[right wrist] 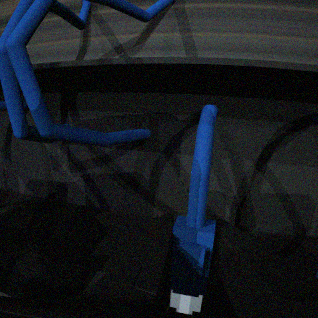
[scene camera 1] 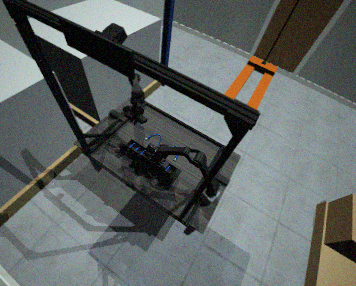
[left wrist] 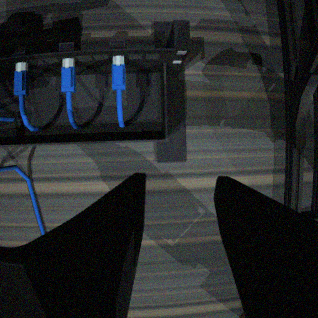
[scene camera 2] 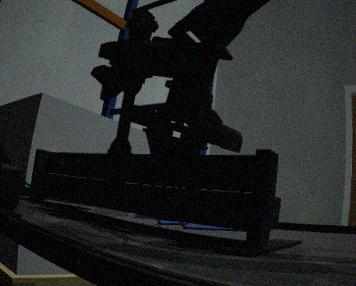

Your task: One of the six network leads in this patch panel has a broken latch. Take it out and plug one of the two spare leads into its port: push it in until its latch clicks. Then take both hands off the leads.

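Frame: origin at the left arm's base, x ahead, y right, z down, level; centimetres.
Seen in the pictures: left gripper, fingertip midpoint: (scene camera 1: 132,123) (left wrist: 180,185) (scene camera 2: 105,98); right gripper, fingertip midpoint: (right wrist: 188,224) (scene camera 1: 154,162); right arm's base, origin of the base link: (scene camera 1: 210,192).
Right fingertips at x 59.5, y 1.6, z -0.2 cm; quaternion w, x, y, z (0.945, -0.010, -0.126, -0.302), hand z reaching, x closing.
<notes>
A point is followed by its place in that frame.
The black patch panel (scene camera 1: 148,165) {x 57.9, y 6.1, z 3.3 cm} (scene camera 2: 162,181) {x 62.9, y 2.5, z -0.2 cm} (left wrist: 171,94) {x 35.4, y 18.4, z 6.5 cm} stands in the middle of the table. Blue network leads are plugged into it; three of them (left wrist: 118,77) {x 40.9, y 14.8, z -2.6 cm} show in the left wrist view. My right gripper (scene camera 1: 154,151) (right wrist: 188,224) {x 59.5, y 1.6, z -0.2 cm} reaches over the panel and is shut on the plug of one plugged-in blue lead (right wrist: 193,243) {x 59.5, y 0.8, z -2.5 cm}, whose cable (right wrist: 203,158) {x 58.1, y -1.2, z -1.5 cm} rises from it. My left gripper (scene camera 1: 135,119) {x 33.5, y 10.2, z -18.8 cm} (left wrist: 180,185) {x 33.5, y 10.2, z -18.8 cm} is open and empty, well back from the panel's end. One spare blue lead (scene camera 1: 156,137) {x 30.3, y -10.0, z 6.4 cm} (left wrist: 31,195) {x 44.2, y -4.4, z 6.3 cm} lies on the table behind the panel, and another (scene camera 1: 176,157) {x 58.0, y -17.8, z 5.6 cm} lies beside my right arm.
A black gantry frame (scene camera 1: 194,91) {x 93.0, y 6.5, z -97.1 cm} spans the table, with a post (scene camera 1: 222,162) {x 104.4, y -1.3, z -79.2 cm} close to my right arm. The dark wooden table top (scene camera 1: 197,139) {x 46.1, y -43.6, z 6.9 cm} ends in a black rim. More blue cable loops (right wrist: 25,79) {x 52.3, y 0.0, z -3.0 cm} cross at the left of the right wrist view.
</notes>
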